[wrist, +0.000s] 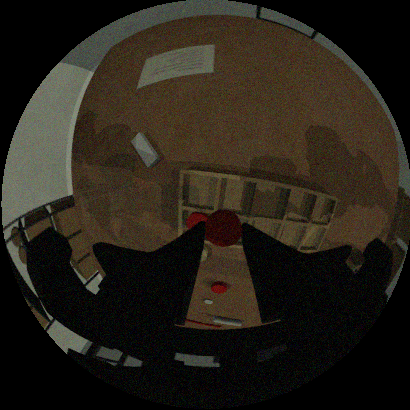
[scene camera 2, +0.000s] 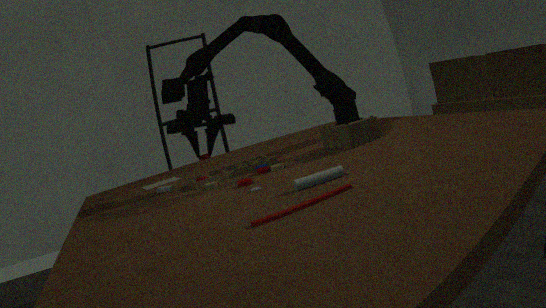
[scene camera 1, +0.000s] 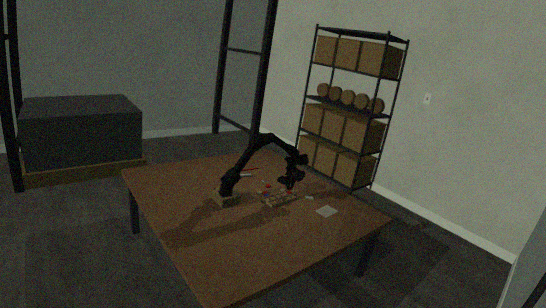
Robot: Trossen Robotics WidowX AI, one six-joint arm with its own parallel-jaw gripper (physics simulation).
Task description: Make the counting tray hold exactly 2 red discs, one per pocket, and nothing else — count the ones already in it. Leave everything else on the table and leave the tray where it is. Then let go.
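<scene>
My gripper [scene camera 1: 290, 187] [scene camera 2: 204, 156] [wrist: 223, 226] is shut on a red disc, which shows dark red between the fingertips in the wrist view and small in scene camera 2. It is held above the wooden counting tray [scene camera 1: 280, 201] [wrist: 250, 178], over the near row toward the left end in the wrist view. Another red disc [scene camera 2: 201, 178] [wrist: 196, 220] lies in the tray's left end pocket of that row, partly hidden by the held disc and a finger. The far row's pockets look empty; the near row is partly hidden. A loose red disc [scene camera 1: 268, 186] [scene camera 2: 244, 182] [wrist: 218, 287] lies outside the tray.
Beside the tray lie a blue disc [scene camera 2: 261, 166], another red disc [scene camera 2: 262, 170] and pale discs [scene camera 2: 277, 166] [scene camera 2: 211, 185]. A white cylinder [scene camera 2: 318, 178] [wrist: 227, 321], a red rod [scene camera 2: 301, 205], a small white piece [scene camera 2: 255, 189], a white block [wrist: 145, 149] and paper [scene camera 1: 327, 211] [wrist: 177, 65] also lie around.
</scene>
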